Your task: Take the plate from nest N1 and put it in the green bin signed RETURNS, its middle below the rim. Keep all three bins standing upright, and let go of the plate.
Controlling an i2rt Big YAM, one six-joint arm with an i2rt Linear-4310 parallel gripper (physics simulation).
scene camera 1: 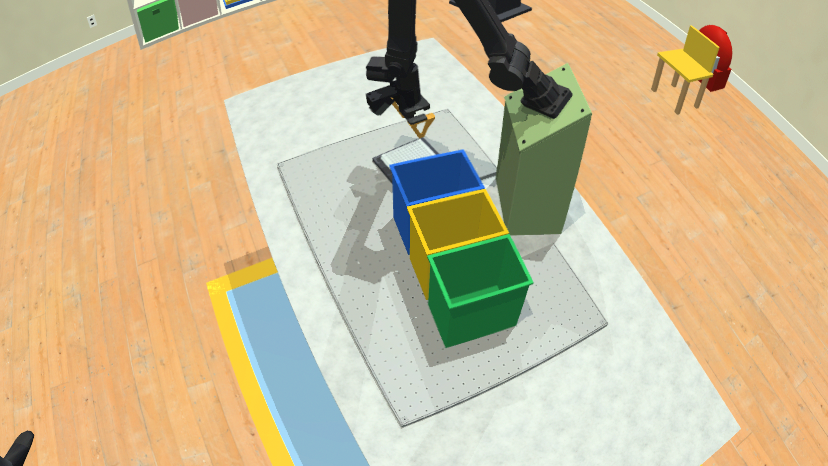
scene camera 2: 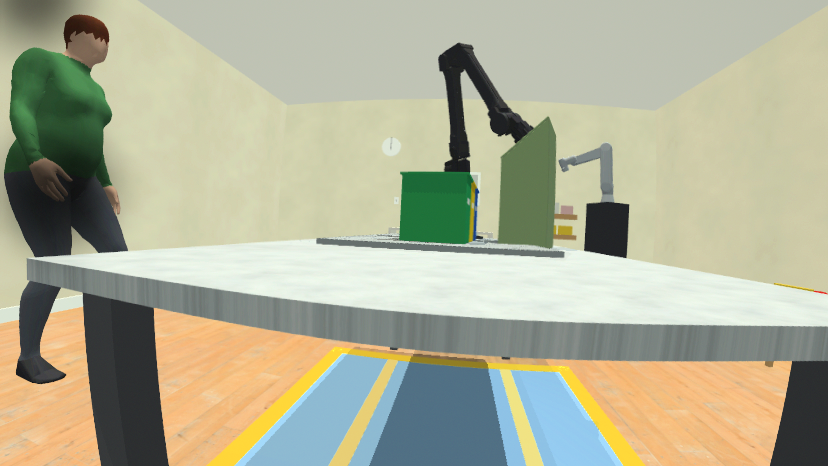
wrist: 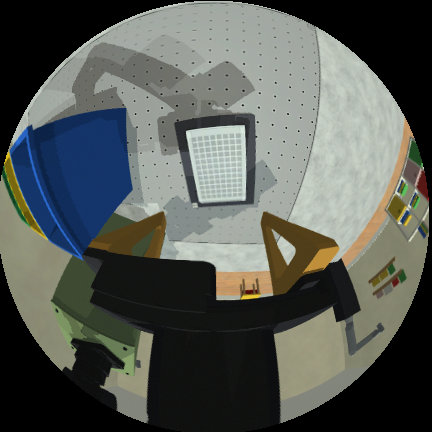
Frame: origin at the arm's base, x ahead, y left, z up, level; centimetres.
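Where they show: gripper, between the fingertips: (scene camera 1: 413,127) (wrist: 213,216); arm's base, origin of its link: (scene camera 1: 548,99) (scene camera 2: 532,143) (wrist: 96,352).
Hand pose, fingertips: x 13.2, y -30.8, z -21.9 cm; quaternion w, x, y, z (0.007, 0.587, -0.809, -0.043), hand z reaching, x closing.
Observation:
Things, the pixels of their centre, and the offset from my fingertips.
- white gridded plate, middle of its body: (wrist: 218,166) (scene camera 1: 409,157) dx +0.6, dy -0.7, dz -11.2 cm
- dark nest, middle of its body: (wrist: 218,164) (scene camera 1: 409,160) dx +0.6, dy -0.7, dz -12.3 cm
- green bin, middle of its body: (scene camera 1: 476,294) (scene camera 2: 437,208) dx +23.8, dy +43.7, dz -4.1 cm
- yellow bin, middle of its body: (scene camera 1: 455,246) dx +17.9, dy +31.8, dz -4.1 cm
- blue bin, middle of its body: (wrist: 74,171) (scene camera 1: 435,202) dx +12.0, dy +19.8, dz -4.1 cm
The white gridded plate (scene camera 1: 408,151) (wrist: 218,165) lies in a dark nest (scene camera 1: 382,166) (wrist: 250,165) on the perforated board, beside the blue bin. My gripper (scene camera 1: 414,118) (wrist: 213,216) is open and empty, above the plate; in the wrist view its two orange fingers stand wide apart, with the plate ahead between their directions. The green bin (scene camera 1: 483,315) (scene camera 2: 434,208) stands upright at the near end of the row of bins. Its sign does not show legibly. The nest's label cannot be read.
The yellow bin (scene camera 1: 418,248) and blue bin (scene camera 1: 399,211) (wrist: 85,155) stand upright in a row with the green one; the blue bin is closest to the nest. The green pedestal (scene camera 1: 538,179) (scene camera 2: 524,202) bearing the arm stands beside the row. A person (scene camera 2: 63,127) stands left of the table.

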